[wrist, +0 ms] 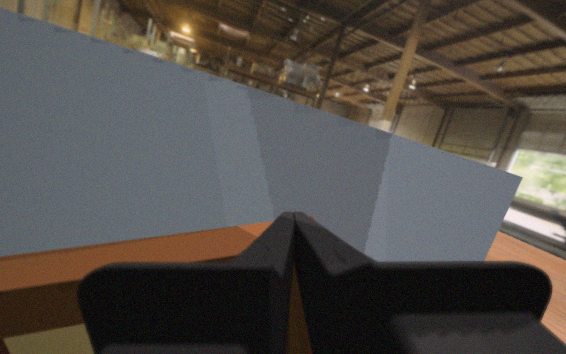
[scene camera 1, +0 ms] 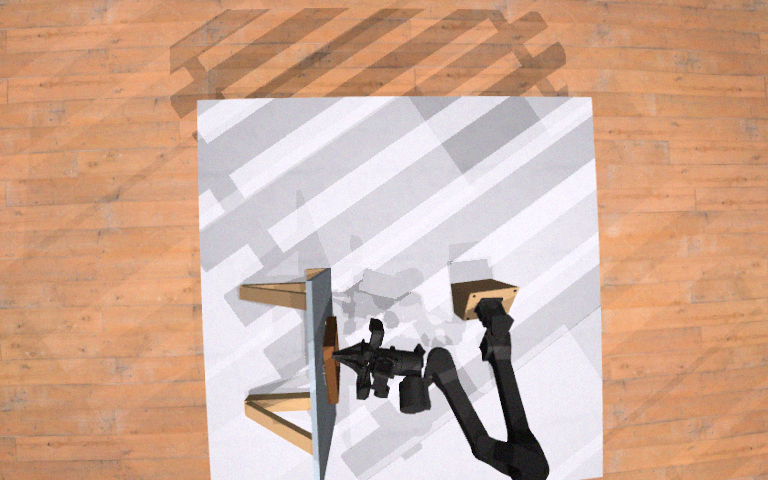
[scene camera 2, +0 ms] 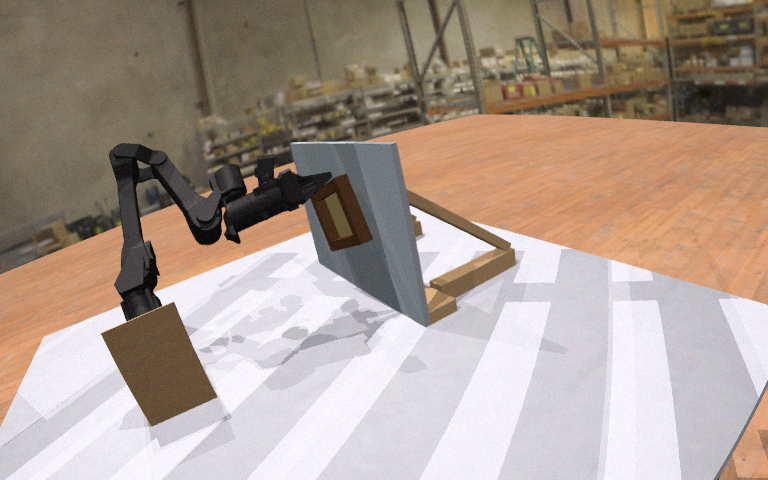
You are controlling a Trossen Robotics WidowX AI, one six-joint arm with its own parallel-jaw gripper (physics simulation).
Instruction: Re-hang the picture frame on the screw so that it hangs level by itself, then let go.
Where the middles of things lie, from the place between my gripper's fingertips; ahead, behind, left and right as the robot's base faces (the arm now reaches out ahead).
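I see the grey wall panel (scene camera 2: 388, 268) 3 cm ahead of my hand, 6 cm to the left of it and 11 cm below it. And there is the brown picture frame (scene camera 2: 335, 203): my hand is 1 cm short of it, 4 cm to the right of it and 9 cm above it.
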